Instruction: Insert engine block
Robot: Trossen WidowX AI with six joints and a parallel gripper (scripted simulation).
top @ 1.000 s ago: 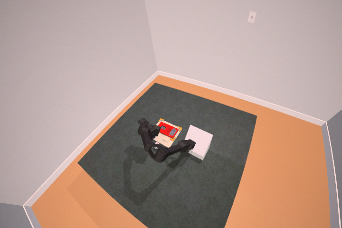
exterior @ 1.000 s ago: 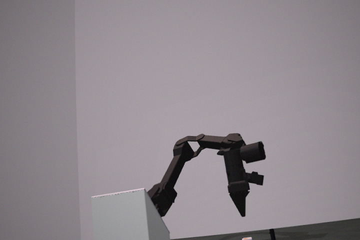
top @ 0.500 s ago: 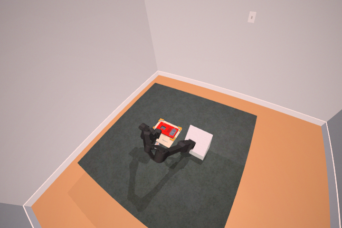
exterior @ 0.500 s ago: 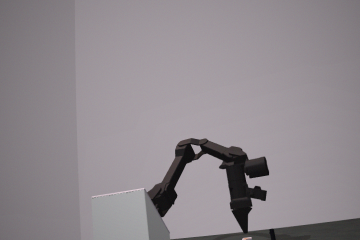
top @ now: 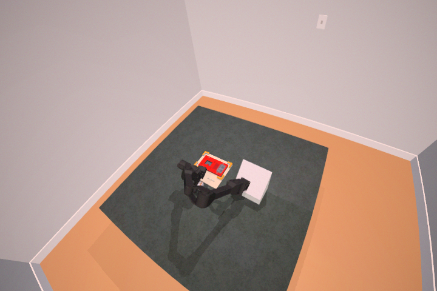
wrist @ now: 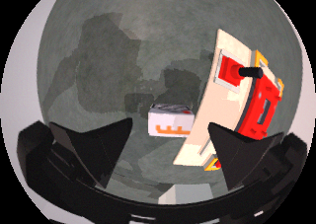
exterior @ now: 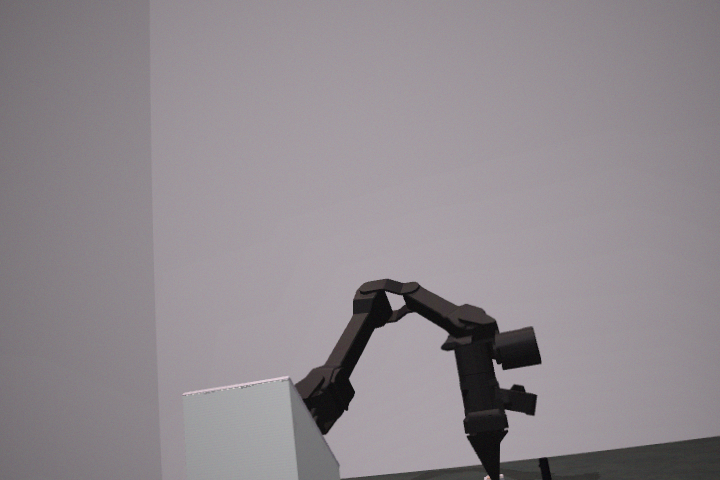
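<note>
The engine block is 2 cm below my gripper tip.
</note>
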